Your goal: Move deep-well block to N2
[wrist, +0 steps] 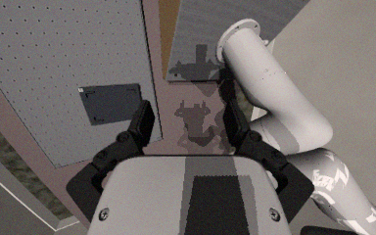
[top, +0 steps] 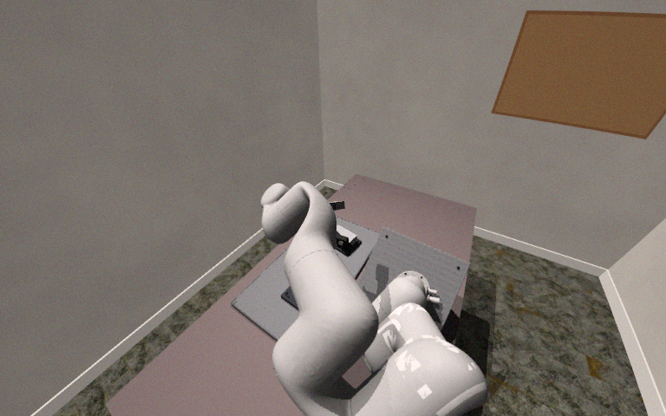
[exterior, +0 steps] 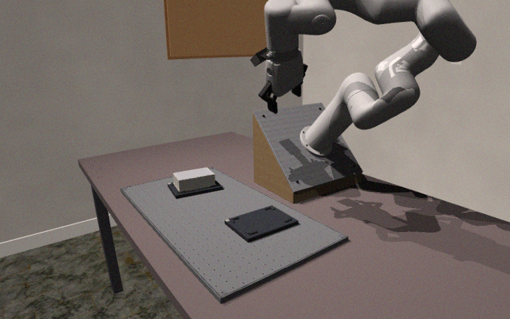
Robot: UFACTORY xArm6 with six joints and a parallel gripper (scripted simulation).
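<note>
The white deep-well block is 120 mm ahead of my hand, 310 mm to the right of it and 280 mm below it.
</note>
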